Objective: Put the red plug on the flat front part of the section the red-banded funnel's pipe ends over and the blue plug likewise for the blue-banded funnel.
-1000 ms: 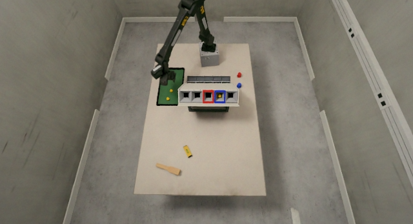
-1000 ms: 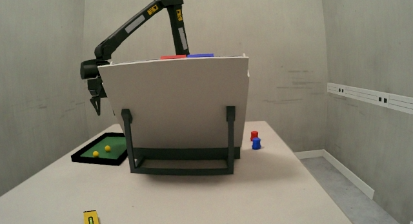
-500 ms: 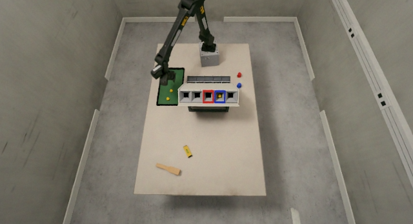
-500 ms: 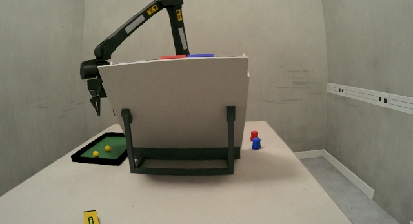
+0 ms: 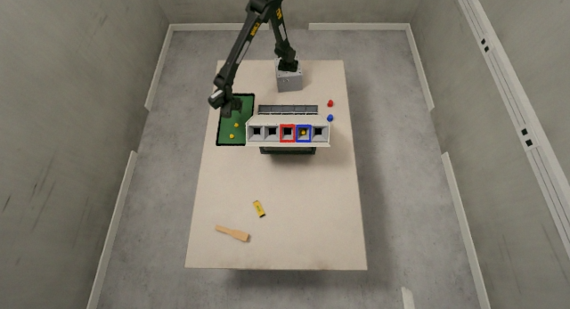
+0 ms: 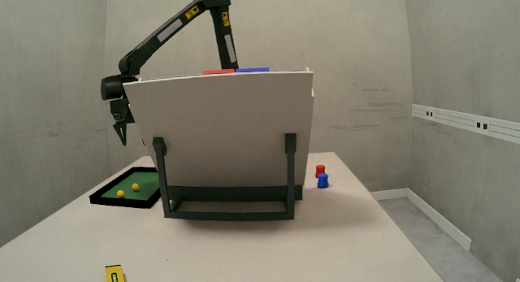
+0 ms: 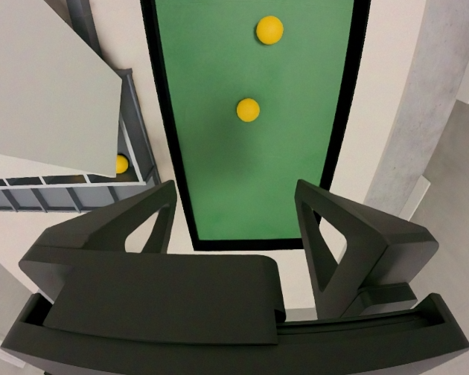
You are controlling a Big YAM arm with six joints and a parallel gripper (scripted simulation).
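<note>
My gripper is now 40 mm past the green marble tray, 30 mm to the left of it and 150 mm above it. From my hand the other things lie so: blue band (160 mm ahead, 420 mm to the left, 160 mm above); cover (20 mm ahead, 320 mm to the left, 50 mm above); red band (170 mm ahead, 340 mm to the left, 160 mm above).
</note>
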